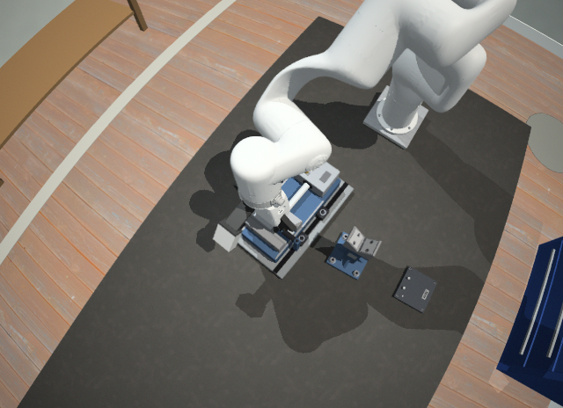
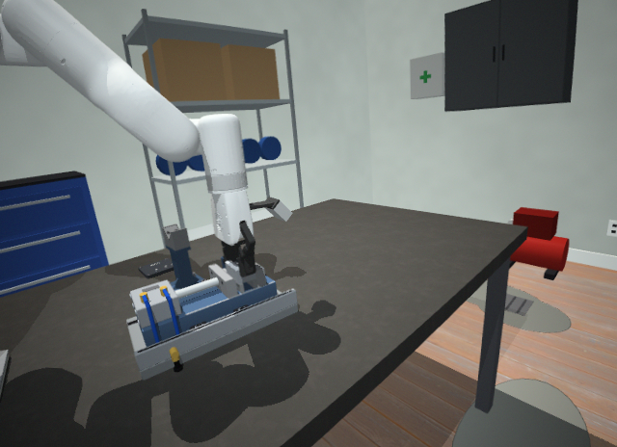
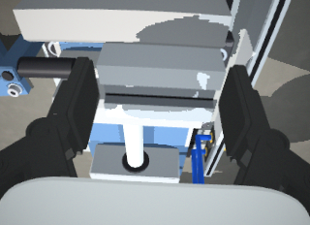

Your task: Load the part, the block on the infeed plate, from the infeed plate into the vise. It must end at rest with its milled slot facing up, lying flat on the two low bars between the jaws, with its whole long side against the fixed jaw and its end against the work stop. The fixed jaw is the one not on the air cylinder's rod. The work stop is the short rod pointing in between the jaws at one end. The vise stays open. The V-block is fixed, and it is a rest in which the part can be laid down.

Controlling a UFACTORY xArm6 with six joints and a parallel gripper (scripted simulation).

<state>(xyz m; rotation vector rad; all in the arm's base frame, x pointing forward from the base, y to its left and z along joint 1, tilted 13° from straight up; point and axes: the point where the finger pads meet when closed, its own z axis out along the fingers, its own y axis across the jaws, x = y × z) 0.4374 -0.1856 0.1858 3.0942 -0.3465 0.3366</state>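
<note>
Now: the part 10 mm below my hand. Round my hand: moving jaw: 30 mm to the left, 30 mm below, 30 mm behind; then fixed jaw: 30 mm below, 30 mm ahead, 10 mm to the left; then work stop: 60 mm to the left, 20 mm below, 10 mm ahead.
</note>
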